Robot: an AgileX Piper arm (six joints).
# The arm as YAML. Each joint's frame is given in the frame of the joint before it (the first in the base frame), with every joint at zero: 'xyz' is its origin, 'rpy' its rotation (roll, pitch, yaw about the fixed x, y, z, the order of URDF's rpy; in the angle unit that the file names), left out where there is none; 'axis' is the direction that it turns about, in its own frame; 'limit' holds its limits. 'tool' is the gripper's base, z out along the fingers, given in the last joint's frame.
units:
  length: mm
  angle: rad
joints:
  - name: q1
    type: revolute
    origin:
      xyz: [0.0, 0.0, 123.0]
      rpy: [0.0, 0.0, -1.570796]
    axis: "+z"
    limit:
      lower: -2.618
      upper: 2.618
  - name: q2
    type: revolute
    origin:
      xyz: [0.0, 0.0, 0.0]
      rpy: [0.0, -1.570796, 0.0]
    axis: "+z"
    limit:
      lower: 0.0
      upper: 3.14
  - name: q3
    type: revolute
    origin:
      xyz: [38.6, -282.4, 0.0]
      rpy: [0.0, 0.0, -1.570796]
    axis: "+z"
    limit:
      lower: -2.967
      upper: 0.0
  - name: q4
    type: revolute
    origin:
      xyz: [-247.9, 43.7, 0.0]
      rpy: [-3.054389, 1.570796, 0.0]
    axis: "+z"
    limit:
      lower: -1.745
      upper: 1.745
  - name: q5
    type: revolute
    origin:
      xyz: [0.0, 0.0, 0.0]
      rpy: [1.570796, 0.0, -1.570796]
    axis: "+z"
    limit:
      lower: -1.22
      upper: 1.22
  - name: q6
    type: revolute
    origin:
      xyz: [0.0, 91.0, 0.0]
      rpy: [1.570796, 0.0, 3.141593]
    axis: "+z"
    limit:
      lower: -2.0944
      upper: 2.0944
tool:
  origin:
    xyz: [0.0, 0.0, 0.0]
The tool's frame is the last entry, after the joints.
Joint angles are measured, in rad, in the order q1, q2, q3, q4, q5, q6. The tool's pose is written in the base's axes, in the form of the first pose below.
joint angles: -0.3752, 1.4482, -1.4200, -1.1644, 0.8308, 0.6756
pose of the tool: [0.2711, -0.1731, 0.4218], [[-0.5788, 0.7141, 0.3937], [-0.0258, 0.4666, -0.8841], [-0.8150, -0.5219, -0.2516]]
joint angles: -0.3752, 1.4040, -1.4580, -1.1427, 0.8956, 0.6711
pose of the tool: [0.2525, -0.1689, 0.4437], [[-0.5310, 0.7680, 0.3580], [0.0080, 0.4270, -0.9042], [-0.8473, -0.4773, -0.2329]]
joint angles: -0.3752, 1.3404, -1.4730, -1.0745, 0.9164, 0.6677
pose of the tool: [0.2322, -0.1597, 0.4614], [[-0.4551, 0.8082, 0.3737], [0.0444, 0.4397, -0.8970], [-0.8893, -0.3916, -0.2360]]
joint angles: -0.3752, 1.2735, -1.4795, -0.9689, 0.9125, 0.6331
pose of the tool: [0.2136, -0.1479, 0.4749], [[-0.3880, 0.8171, 0.4264], [0.0759, 0.4894, -0.8687], [-0.9185, -0.3047, -0.2520]]
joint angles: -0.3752, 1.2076, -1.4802, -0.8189, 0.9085, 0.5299
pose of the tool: [0.1970, -0.1339, 0.4833], [[-0.3684, 0.7832, 0.5009], [0.0996, 0.5689, -0.8163], [-0.9243, -0.2508, -0.2876]]
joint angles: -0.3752, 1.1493, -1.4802, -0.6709, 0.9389, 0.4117
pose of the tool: [0.1809, -0.1203, 0.4876], [[-0.3831, 0.7368, 0.5572], [0.1261, 0.6392, -0.7586], [-0.9151, -0.2204, -0.3377]]
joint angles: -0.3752, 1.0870, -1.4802, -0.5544, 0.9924, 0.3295
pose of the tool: [0.1613, -0.1066, 0.4918], [[-0.3904, 0.7020, 0.5957], [0.1568, 0.6882, -0.7084], [-0.9072, -0.1831, -0.3787]]
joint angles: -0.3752, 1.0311, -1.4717, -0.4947, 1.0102, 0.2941
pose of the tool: [0.1443, -0.0962, 0.4961], [[-0.3722, 0.6822, 0.6293], [0.1612, 0.7153, -0.6800], [-0.9140, -0.1517, -0.3762]]
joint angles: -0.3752, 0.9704, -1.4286, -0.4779, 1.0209, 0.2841
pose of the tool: [0.1281, -0.0888, 0.4924], [[-0.3671, 0.6774, 0.6374], [0.1641, 0.7217, -0.6725], [-0.9156, -0.1423, -0.3761]]
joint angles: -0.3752, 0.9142, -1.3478, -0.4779, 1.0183, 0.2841
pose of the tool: [0.1176, -0.0846, 0.4782], [[-0.3864, 0.6736, 0.6300], [0.1707, 0.7235, -0.6689], [-0.9064, -0.1509, -0.3945]]
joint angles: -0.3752, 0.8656, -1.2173, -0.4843, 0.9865, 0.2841
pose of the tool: [0.1155, -0.0835, 0.4500], [[-0.4369, 0.6572, 0.6141], [0.1737, 0.7316, -0.6593], [-0.8826, -0.1814, -0.4338]]
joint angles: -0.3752, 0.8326, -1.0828, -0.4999, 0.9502, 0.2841
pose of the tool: [0.1166, -0.0841, 0.4178], [[-0.5013, 0.6352, 0.5876], [0.1742, 0.7392, -0.6505], [-0.8476, -0.2237, -0.4812]]
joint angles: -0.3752, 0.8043, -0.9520, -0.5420, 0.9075, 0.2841
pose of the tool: [0.1162, -0.0855, 0.3862], [[-0.5672, 0.6090, 0.5544], [0.1538, 0.7396, -0.6552], [-0.8091, -0.2864, -0.5132]]
